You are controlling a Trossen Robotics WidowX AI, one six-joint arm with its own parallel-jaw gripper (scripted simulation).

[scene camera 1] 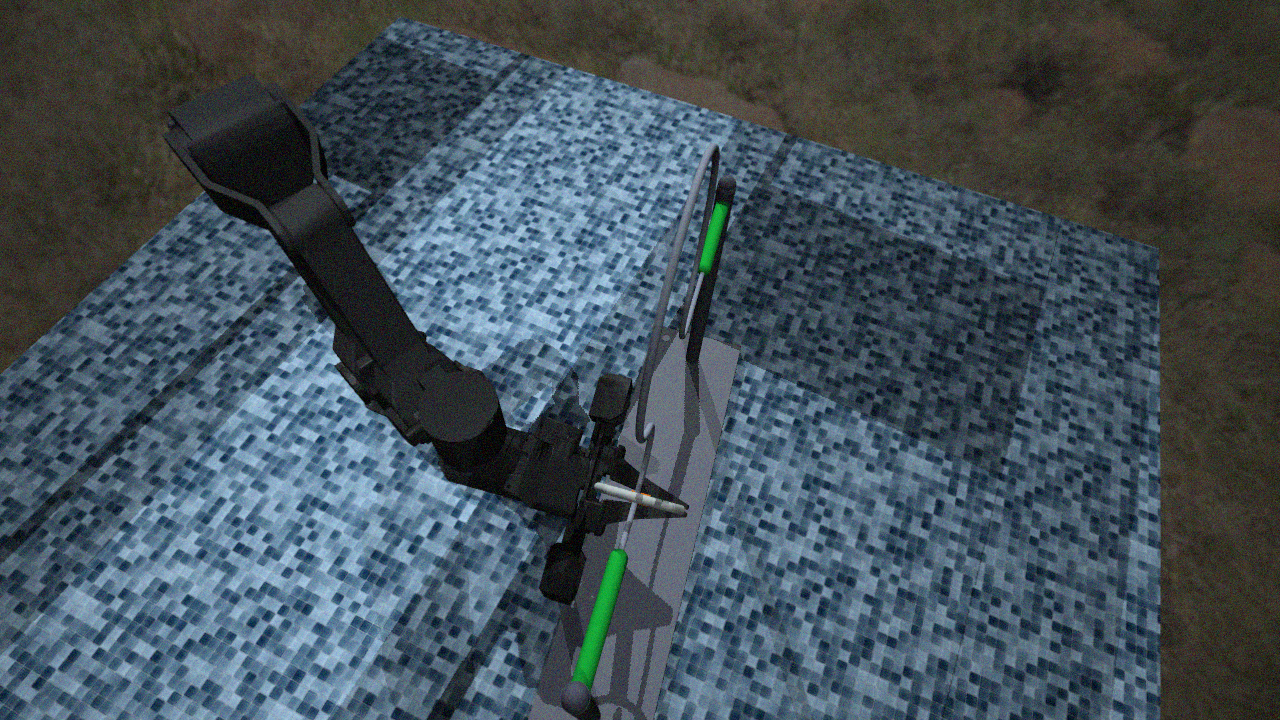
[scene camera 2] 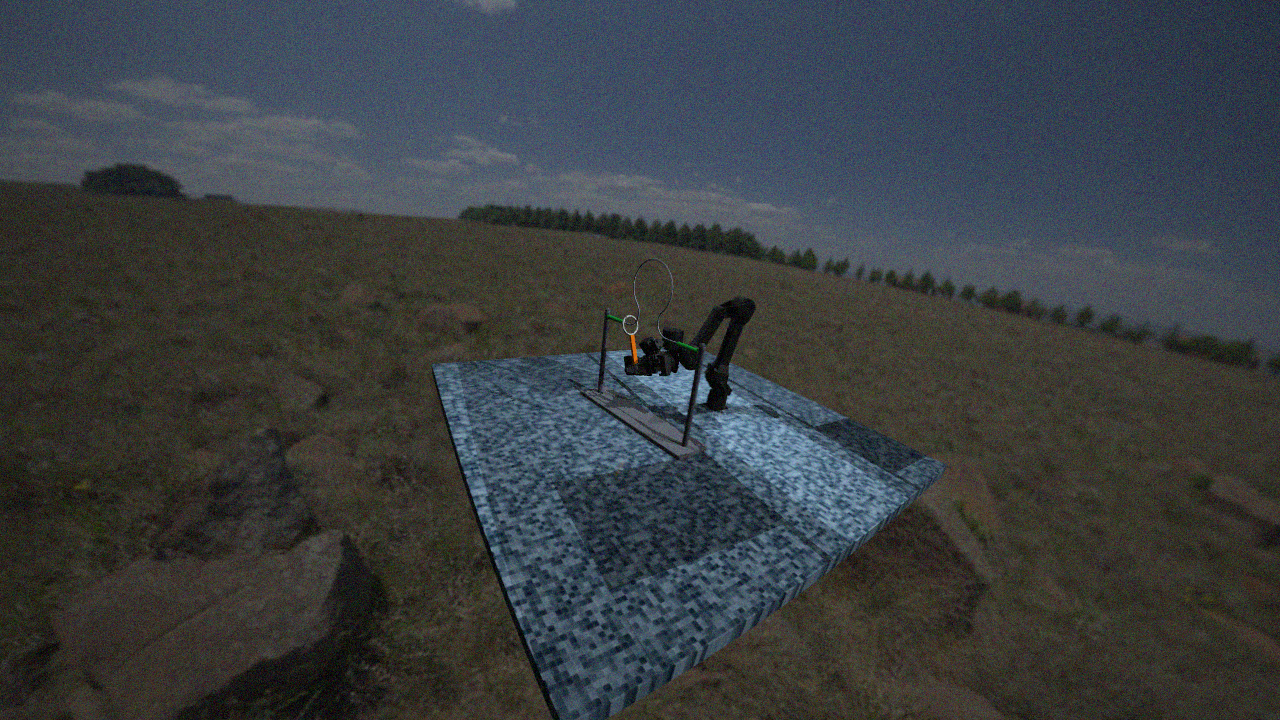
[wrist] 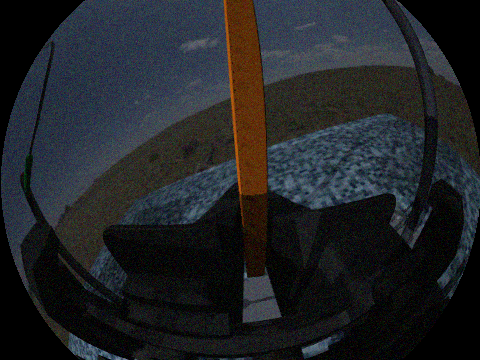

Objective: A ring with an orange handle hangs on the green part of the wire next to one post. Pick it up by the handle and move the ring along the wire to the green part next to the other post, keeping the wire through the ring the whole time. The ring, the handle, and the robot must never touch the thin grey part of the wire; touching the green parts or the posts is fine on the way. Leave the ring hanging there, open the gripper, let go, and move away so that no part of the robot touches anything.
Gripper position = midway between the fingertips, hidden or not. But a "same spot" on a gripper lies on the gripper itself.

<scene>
my gripper: scene camera 1; scene camera 2 625,370; wrist
same spot on my gripper: (wrist: pixel 345 260) = (scene camera 1: pixel 595 504)
</scene>
